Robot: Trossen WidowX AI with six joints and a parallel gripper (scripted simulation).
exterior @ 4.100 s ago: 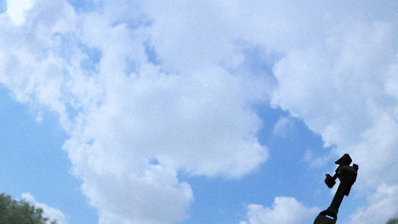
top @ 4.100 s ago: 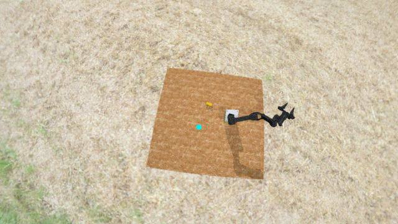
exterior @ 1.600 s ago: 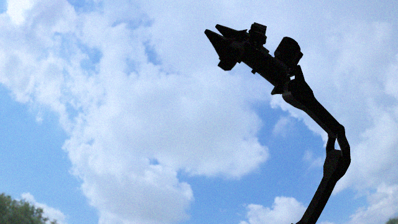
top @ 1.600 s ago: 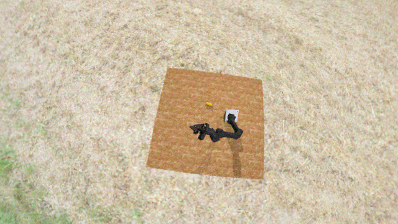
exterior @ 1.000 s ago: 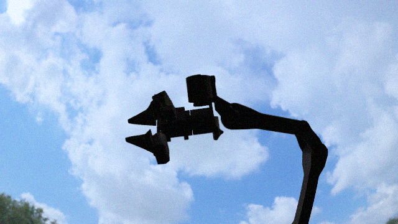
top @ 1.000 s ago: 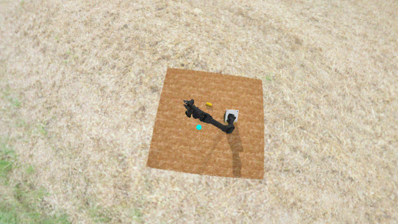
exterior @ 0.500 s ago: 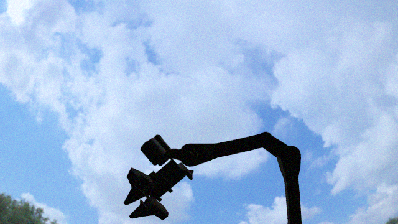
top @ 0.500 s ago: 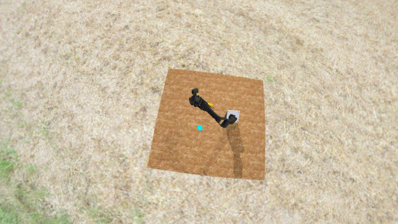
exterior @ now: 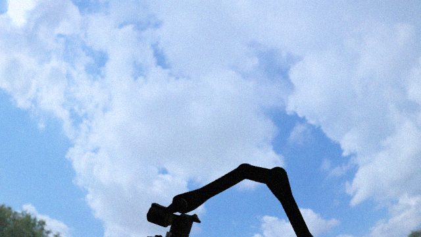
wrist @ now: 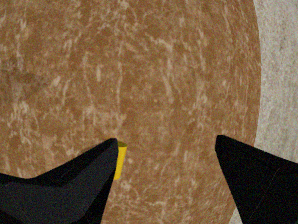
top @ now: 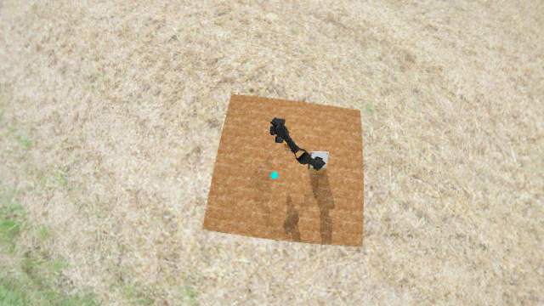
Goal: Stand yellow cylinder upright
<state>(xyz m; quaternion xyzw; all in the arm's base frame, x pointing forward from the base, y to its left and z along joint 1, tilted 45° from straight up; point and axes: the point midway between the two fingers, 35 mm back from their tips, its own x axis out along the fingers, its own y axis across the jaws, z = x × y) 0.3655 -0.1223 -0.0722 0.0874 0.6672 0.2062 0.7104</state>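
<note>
The yellow tall cylinder is 180 mm below my gripper tip and 100 mm behind it. From my gripper tip the other things lie so: cyan circle: 300 mm to the left, 200 mm below, 40 mm behind.
</note>
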